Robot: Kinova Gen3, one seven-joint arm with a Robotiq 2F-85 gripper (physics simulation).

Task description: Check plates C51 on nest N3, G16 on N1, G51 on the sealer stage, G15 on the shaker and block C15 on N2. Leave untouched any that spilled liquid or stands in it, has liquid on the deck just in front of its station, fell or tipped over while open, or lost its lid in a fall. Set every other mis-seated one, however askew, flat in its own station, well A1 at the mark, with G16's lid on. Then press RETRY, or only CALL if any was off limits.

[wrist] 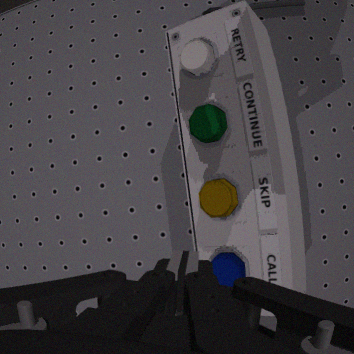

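The button box (235,160) runs from the top to the lower middle of the wrist view. Its white RETRY button (196,55) is at the top, the green CONTINUE button (208,123) and the yellow SKIP button (218,198) are below it. The blue CALL button (228,269) is lowest, partly hidden by the gripper. My gripper (185,267) is shut and empty, its fingertips together just left of the CALL button in the view, over the box's left edge. Whether it touches anything cannot be told. The plates, the block and their stations do not show in this view.
The perforated deck (90,137) lies on both sides of the box. A dark cable (280,7) runs behind the box's top end. Shadows fall on the deck beside the box and on its face.
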